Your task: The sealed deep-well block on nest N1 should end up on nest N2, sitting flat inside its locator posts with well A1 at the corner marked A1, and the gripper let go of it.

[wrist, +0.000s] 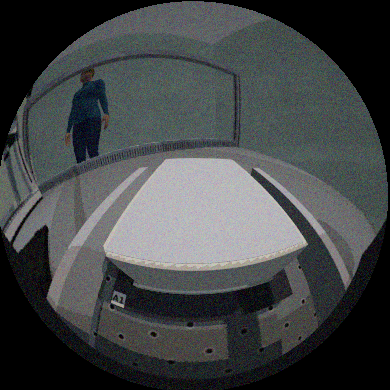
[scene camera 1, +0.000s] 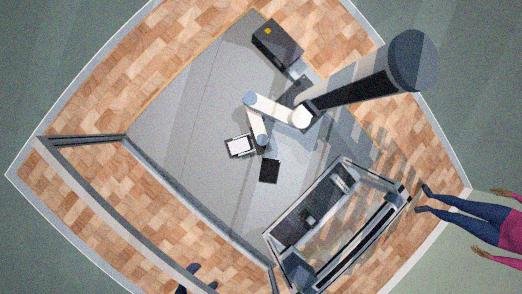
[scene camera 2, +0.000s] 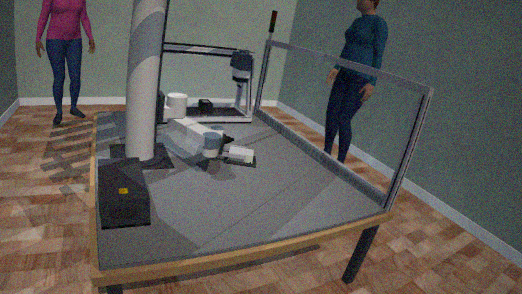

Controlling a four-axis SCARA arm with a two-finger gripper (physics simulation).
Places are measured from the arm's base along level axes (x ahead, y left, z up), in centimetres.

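Where they show: gripper, fingertip midpoint: [wrist: 200, 174] [scene camera 1: 235, 147] [scene camera 2: 245, 153]; arm's base, link origin: [scene camera 2: 139, 157].
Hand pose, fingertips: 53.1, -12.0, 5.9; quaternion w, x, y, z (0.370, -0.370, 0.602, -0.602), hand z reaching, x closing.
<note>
Things, the pixels of their top centre, and the offset from my fingertips, as dx, dy, dz. "pt": a spot on its surface instead.
- white sealed block, top centre: [wrist: 203, 177] [scene camera 2: 241, 151] [scene camera 1: 239, 146] -2.2, +1.1, +0.8
- A1 label, surface spot: [wrist: 118, 299] pt -6.6, +9.3, -3.4
The white sealed block [scene camera 1: 239, 146] [scene camera 2: 241, 153] [wrist: 205, 215] is between the two long fingers of my gripper [scene camera 1: 241, 145] [scene camera 2: 241, 154] [wrist: 200, 174], which is shut on it. The block looks level. It is over a dark nest plate [scene camera 2: 254, 162] [wrist: 170, 304], and a dark gap shows under its near edge in the wrist view. An A1 label [wrist: 118, 299] shows on that plate near the block's near left corner. Another dark nest plate [scene camera 1: 269, 171] lies beside it. Nest numbers cannot be read. The block's well A1 and its seating against the posts cannot be made out.
A dark controller box [scene camera 1: 278, 44] [scene camera 2: 123, 195] stands near the arm's column [scene camera 1: 350, 85] [scene camera 2: 145, 85]. A framed gantry machine [scene camera 1: 320, 200] [scene camera 2: 242, 120] stands at one table side. A guard panel [scene camera 1: 180, 187] [scene camera 2: 345, 170] runs along another edge. People stand beyond the table.
</note>
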